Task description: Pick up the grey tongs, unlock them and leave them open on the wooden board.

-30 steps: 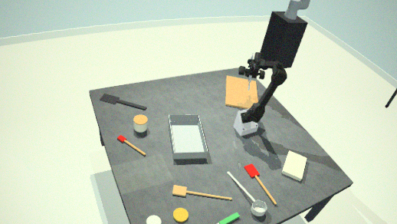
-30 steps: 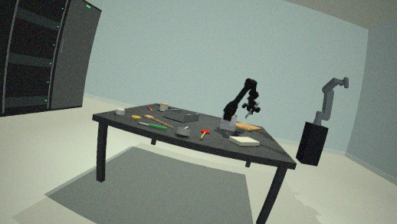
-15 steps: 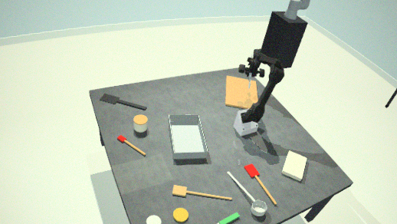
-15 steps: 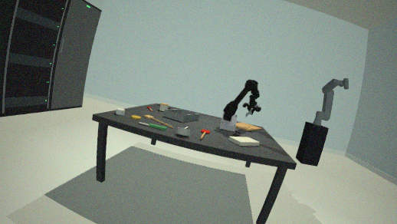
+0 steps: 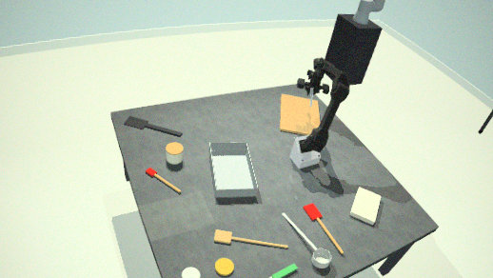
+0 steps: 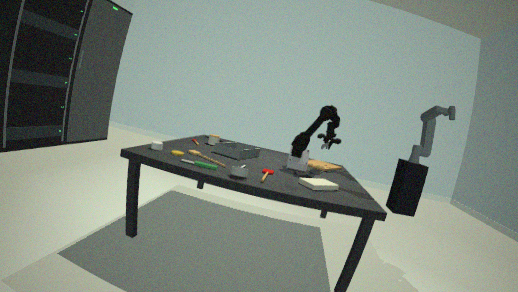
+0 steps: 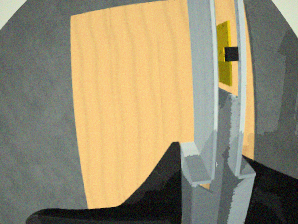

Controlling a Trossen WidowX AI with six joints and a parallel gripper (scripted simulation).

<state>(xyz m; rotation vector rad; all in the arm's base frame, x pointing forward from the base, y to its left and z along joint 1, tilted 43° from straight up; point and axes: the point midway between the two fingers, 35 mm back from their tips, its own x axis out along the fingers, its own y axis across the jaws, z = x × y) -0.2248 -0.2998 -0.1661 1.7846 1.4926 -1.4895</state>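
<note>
Now: gripper tip 130 mm above the wooden board, 30 mm short of it and 10 mm to the right of it. From my gripper tip the other things lie so: grey roasting tin: 610 mm ahead, 320 mm to the left, 110 mm below; white block: 730 mm to the left, 130 mm below, 90 mm ahead; yellow lock piece: 50 mm above, 30 mm to the right, 20 mm behind.
</note>
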